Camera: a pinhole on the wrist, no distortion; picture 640 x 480 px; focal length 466.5 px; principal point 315.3 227.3 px. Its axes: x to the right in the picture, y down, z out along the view. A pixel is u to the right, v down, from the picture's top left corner.
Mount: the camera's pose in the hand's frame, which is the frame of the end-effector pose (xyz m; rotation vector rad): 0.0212 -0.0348 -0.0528 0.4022 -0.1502 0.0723
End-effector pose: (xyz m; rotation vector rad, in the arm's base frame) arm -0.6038 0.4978 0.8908 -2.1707 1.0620 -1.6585
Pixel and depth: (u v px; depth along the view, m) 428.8 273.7 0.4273
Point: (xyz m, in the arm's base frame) -0.1973 0.4794 0.9014
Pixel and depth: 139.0 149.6 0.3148
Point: -0.3547 0.6872 0.8431
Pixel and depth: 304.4 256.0 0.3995
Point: -0.2500 0.5682 0.8443
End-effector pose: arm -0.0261 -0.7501 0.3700 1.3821 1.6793 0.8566
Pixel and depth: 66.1 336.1 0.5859
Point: 0.3691 -1.1398 0.0681
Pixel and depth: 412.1 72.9 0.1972
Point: -0.0128 -0.7373 0.1643
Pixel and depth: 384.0 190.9 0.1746
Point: 0.0116 -0.7442 0.2169
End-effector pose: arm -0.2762 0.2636 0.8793 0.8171 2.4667 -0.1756
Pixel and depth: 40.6 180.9 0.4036
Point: -0.1240 -0.1396 0.7847
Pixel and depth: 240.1 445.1 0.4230
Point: -0.0312 0.0711 0.6043
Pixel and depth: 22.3 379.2 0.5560
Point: 0.1516 -0.1640 0.6952
